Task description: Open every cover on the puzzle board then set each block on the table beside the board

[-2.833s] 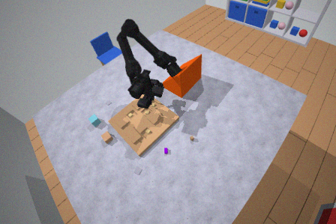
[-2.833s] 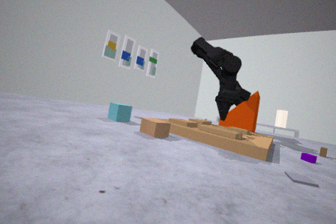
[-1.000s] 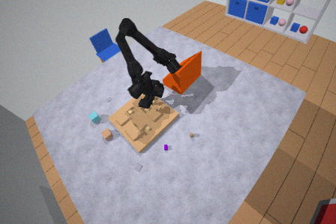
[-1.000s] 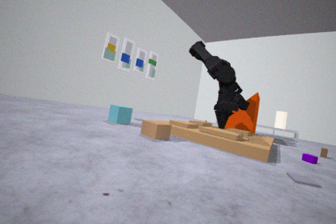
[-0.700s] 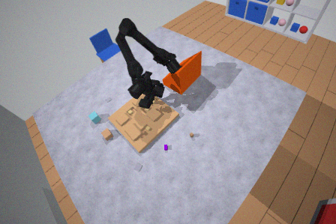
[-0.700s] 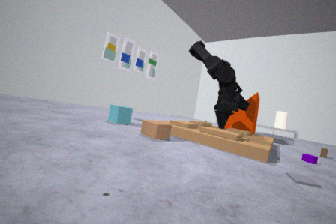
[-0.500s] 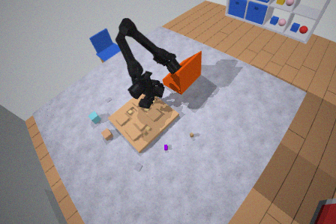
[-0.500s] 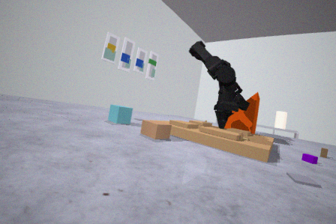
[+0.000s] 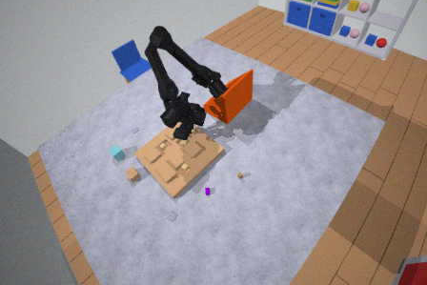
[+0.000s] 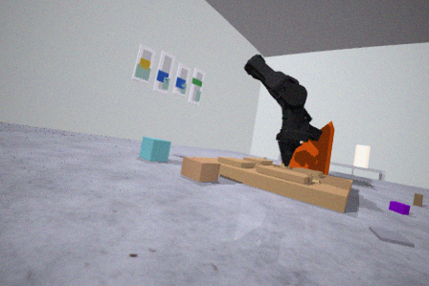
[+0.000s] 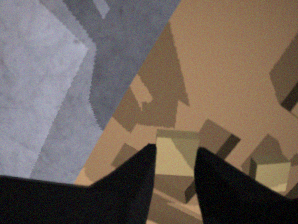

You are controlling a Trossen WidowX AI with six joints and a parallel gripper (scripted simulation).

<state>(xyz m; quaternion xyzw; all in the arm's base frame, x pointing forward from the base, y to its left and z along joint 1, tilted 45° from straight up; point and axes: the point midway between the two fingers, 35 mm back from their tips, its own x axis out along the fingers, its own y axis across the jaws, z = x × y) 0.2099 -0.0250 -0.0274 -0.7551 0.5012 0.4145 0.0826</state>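
Now: the tan puzzle board 110 mm ahead of my gripper tip, 20 mm to the left of it and 10 mm below it. Round my gripper tip: cyan block 330 mm ahead, 160 mm to the right; small brown block 310 mm to the left, 20 mm behind, 10 mm below; purple block 270 mm to the left, 120 mm ahead, 20 mm below.
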